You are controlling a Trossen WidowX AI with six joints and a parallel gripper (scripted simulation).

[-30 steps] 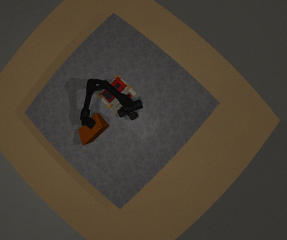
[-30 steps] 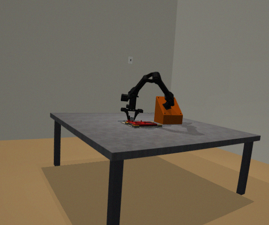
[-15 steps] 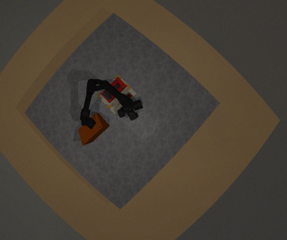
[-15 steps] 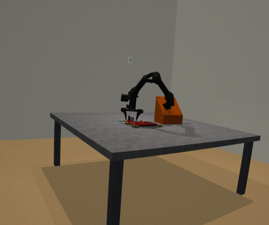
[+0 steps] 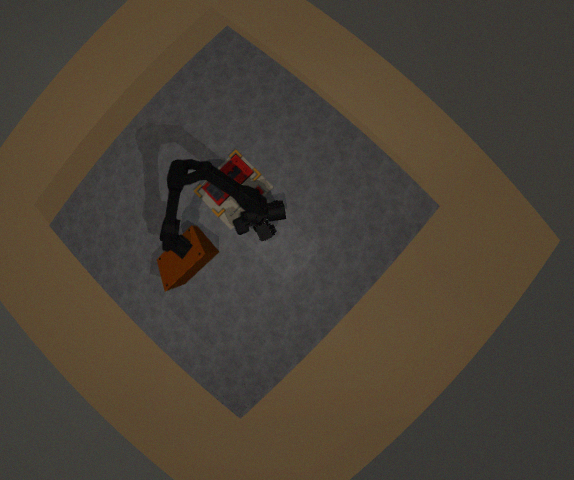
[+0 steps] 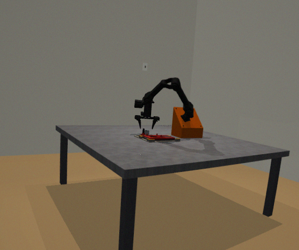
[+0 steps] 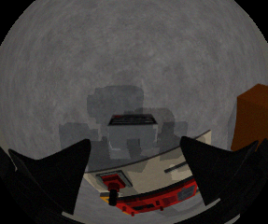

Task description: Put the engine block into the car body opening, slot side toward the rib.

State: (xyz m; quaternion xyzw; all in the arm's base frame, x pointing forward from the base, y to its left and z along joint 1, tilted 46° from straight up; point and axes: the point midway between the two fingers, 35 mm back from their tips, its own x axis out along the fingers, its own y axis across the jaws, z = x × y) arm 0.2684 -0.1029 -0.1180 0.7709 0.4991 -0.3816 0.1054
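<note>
Right now the grey engine block is 2 cm below my gripper tip.
</note>
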